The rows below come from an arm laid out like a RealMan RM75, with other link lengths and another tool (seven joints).
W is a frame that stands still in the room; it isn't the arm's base.
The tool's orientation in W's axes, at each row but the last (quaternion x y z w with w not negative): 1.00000 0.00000 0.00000 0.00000; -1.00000 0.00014 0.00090 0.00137; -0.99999 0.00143 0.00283 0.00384; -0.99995 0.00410 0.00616 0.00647; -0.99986 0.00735 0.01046 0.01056; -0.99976 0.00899 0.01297 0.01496; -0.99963 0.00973 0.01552 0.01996; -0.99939 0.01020 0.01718 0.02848; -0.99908 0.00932 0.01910 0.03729
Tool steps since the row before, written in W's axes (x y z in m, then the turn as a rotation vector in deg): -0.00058 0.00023 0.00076 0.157 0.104 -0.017; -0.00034 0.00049 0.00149 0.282 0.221 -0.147; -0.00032 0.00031 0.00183 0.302 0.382 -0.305; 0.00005 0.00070 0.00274 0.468 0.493 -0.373; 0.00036 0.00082 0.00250 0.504 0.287 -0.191; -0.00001 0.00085 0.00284 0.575 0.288 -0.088; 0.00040 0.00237 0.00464 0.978 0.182 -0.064; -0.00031 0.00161 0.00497 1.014 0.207 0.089; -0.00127 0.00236 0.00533 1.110 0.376 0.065
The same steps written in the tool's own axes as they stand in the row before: -0.00058 -0.00023 -0.00076 0.157 -0.104 0.017; -0.00034 -0.00049 -0.00149 0.282 -0.221 0.147; -0.00033 -0.00032 -0.00183 0.303 -0.381 0.306; 0.00001 -0.00074 -0.00273 0.469 -0.492 0.374; 0.00030 -0.00088 -0.00249 0.504 -0.290 0.187; -0.00010 -0.00093 -0.00281 0.572 -0.296 0.082; 0.00021 -0.00256 -0.00455 0.976 -0.199 0.041; -0.00051 -0.00188 -0.00486 1.006 -0.233 -0.111; -0.00152 -0.00272 -0.00509 1.100 -0.402 -0.078
